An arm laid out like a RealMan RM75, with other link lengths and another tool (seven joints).
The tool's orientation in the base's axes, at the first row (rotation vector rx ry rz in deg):
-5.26 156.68 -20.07
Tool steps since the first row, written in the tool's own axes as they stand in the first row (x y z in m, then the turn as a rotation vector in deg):
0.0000 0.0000 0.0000 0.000 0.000 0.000
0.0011 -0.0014 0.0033 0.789 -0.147 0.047
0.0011 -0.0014 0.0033 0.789 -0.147 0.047
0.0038 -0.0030 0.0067 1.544 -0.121 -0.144
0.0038 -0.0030 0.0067 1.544 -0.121 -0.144
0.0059 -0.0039 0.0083 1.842 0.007 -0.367
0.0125 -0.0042 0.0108 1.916 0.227 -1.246
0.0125 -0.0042 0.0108 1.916 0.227 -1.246
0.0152 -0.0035 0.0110 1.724 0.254 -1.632
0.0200 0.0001 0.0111 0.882 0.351 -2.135
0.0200 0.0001 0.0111 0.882 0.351 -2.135
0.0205 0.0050 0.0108 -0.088 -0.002 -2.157
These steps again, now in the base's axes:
0.0000 0.0000 0.0000 0.000 0.000 0.000
0.0003 -0.0022 -0.0030 -0.710 -0.241 -0.291
0.0003 -0.0022 -0.0030 -0.710 -0.241 -0.291
-0.0009 -0.0049 -0.0066 -1.481 -0.255 -0.400
-0.0009 -0.0049 -0.0066 -1.481 -0.255 -0.400
-0.0023 -0.0063 -0.0086 -1.844 -0.113 -0.340
-0.0074 -0.0079 -0.0131 -2.249 0.293 0.365
-0.0074 -0.0079 -0.0131 -2.249 0.293 0.365
-0.0098 -0.0076 -0.0145 -2.218 0.430 0.773
-0.0143 -0.0047 -0.0172 -1.630 0.733 1.505
-0.0143 -0.0047 -0.0172 -1.630 0.733 1.505
-0.0150 0.0001 -0.0184 -0.735 0.504 1.966

